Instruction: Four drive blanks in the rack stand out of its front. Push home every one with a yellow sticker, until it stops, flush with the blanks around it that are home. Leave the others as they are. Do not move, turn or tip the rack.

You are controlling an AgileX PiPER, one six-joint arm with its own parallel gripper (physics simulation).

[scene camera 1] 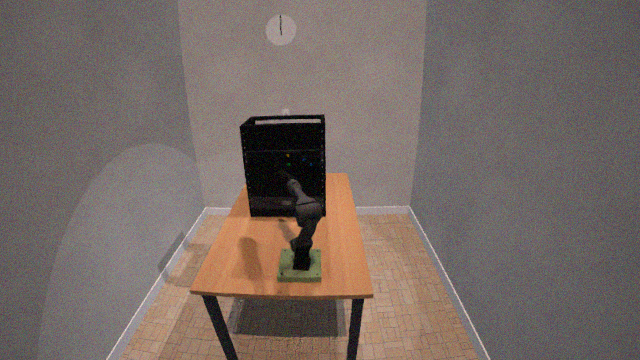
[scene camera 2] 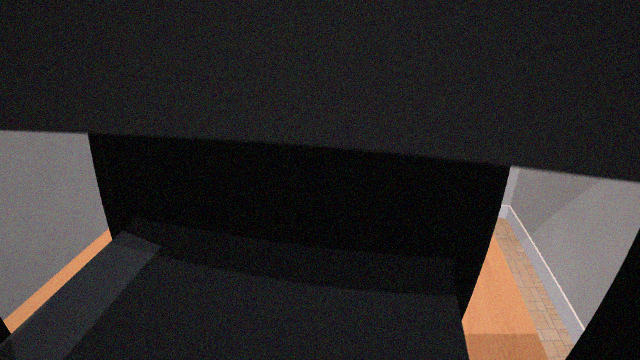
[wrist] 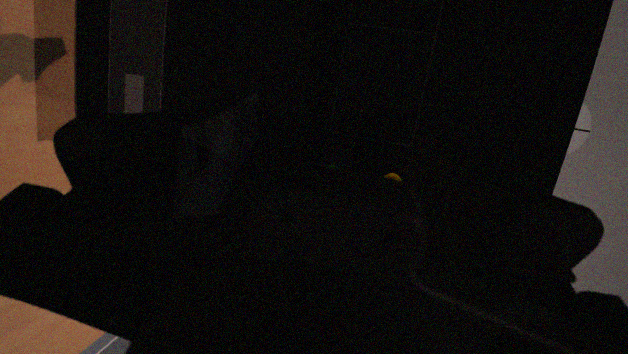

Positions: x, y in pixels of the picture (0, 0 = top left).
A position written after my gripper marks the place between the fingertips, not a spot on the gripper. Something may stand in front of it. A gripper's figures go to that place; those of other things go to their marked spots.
My gripper (wrist: 334, 127) is 0.13 m from the lens. A black rack (wrist: 350, 91) is 0.31 m from the lens.
